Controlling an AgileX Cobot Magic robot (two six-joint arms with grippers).
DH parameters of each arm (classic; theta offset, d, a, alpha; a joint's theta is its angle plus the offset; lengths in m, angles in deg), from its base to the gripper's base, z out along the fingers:
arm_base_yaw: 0 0.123 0 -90
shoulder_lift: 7.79 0 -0.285 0
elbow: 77.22 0 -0.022 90
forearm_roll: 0 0.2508 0 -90
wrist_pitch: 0 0 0.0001 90
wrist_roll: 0 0.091 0 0
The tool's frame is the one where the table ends.
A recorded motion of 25 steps. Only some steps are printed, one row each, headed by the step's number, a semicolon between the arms.
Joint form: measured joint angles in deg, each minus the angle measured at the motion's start. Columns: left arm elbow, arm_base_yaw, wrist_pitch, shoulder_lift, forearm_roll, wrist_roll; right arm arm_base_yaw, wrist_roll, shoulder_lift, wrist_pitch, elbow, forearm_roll.
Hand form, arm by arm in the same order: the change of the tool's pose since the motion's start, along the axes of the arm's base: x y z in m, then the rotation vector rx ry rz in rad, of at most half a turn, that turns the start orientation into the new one. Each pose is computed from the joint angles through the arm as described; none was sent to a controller.
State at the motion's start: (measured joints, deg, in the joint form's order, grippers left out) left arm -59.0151 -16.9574 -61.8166 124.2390 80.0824 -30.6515; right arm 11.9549 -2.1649 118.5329 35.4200 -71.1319 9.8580
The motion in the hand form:
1: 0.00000 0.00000 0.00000 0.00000 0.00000 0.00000; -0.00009 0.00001 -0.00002 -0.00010 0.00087 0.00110
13: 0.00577 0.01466 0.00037 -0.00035 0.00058 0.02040; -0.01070 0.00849 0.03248 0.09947 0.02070 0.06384
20: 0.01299 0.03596 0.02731 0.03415 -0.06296 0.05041; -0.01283 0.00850 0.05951 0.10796 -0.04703 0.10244
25: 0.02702 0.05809 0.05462 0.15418 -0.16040 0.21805; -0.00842 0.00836 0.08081 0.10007 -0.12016 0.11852
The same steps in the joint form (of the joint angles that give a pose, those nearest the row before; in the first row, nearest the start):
1: 0.00 0.00 0.00 0.00 0.00 0.00; 0.00 -0.07 0.00 0.06 0.00 0.02
13: 0.00 2.57 -0.70 -0.06 1.31 -0.23; 0.06 -8.21 -4.87 6.30 0.00 8.59
20: 0.00 6.00 0.93 -5.05 5.15 -2.19; 0.06 -10.26 -8.76 7.00 -0.34 8.77
25: 0.00 8.27 11.57 -11.01 4.33 -2.94; 0.11 -10.31 -10.81 6.75 -2.16 7.51

